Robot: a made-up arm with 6 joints.
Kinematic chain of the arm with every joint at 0, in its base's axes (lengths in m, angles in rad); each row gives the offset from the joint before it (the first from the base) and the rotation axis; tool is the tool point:
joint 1: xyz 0 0 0.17 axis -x
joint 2: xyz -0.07 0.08 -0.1 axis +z
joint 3: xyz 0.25 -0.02 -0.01 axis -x
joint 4: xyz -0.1 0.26 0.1 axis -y
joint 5: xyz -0.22 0 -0.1 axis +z
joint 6: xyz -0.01 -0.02 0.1 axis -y
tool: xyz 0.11 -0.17 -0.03
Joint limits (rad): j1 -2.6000..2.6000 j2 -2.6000..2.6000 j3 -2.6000..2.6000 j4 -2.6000..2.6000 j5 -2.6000..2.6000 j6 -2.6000..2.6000
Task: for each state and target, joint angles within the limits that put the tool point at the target. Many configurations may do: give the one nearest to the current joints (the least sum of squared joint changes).
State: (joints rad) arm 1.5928 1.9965 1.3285 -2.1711 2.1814 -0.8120
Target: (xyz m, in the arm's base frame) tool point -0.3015 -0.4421 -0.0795
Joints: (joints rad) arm 1.3077 1.8523 1.5414 -2.1753 2.0730 -0.8301
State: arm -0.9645 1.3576 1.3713 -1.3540 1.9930 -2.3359
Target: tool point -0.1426 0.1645 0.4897
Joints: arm -1.8507 1.0324 1.1158 -1.3808 1.8612 -2.6000
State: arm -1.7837 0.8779 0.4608 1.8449 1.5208 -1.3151
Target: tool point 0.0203 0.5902 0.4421
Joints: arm -1.2495 0.6977 1.0294 2.0203 2.5116 -0.8621
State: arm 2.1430 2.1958 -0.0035 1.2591 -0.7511 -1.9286
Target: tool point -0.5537 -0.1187 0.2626
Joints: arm 2.2372 2.3267 -0.7403 1.6675 -1.2684 -2.0585
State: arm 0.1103 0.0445 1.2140 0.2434 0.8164 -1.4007
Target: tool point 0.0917 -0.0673 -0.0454
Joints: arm 0.4003 0.0210 1.4837 0.7948 0.7891 -1.4096
